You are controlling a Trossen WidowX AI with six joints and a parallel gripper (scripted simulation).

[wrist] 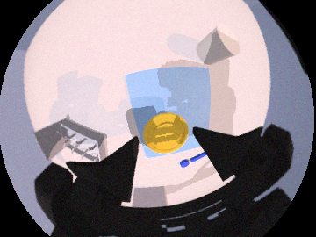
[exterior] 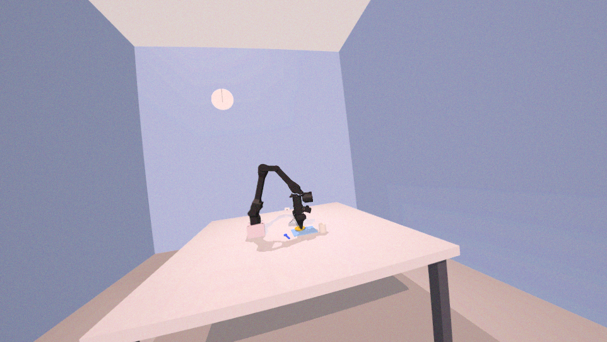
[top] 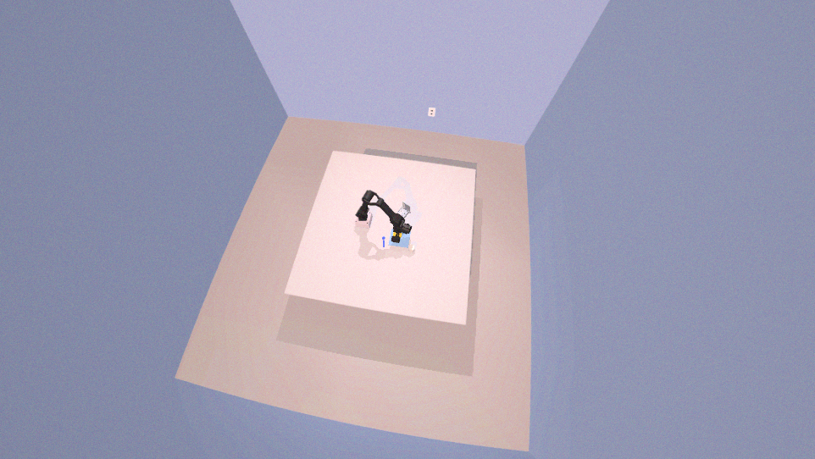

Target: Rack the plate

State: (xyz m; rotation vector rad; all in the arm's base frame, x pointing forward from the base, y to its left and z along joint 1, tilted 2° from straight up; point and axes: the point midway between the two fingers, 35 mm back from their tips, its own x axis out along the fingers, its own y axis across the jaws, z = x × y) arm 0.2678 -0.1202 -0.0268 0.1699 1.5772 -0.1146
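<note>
My gripper tip is 1 cm above the yellow plate. Round my gripper tip: white cup 11 cm to the right, 10 cm ahead; then light blue mat 2 cm to the right, 2 cm below, 1 cm ahead; then blue spoon 11 cm behind, 4 cm to the right, 2 cm below.
</note>
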